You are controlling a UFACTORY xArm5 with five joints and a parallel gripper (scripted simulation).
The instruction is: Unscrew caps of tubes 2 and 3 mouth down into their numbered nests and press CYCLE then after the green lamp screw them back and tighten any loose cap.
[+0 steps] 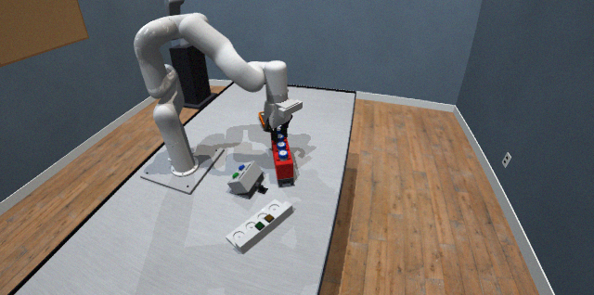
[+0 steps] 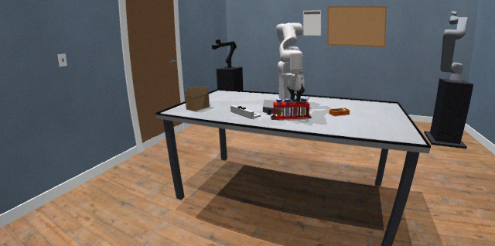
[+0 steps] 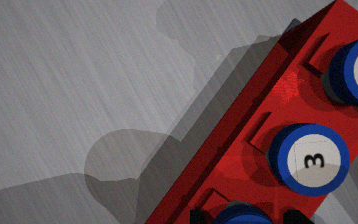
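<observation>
The blue-rimmed cap is 10 mm below my hand. The rest, counted from my hand: grey key housing (180 mm to the right, 80 mm below, 80 mm behind); blue key (160 mm to the right, 90 mm behind, 60 mm below); green key (200 mm to the right, 100 mm behind, 60 mm below).
</observation>
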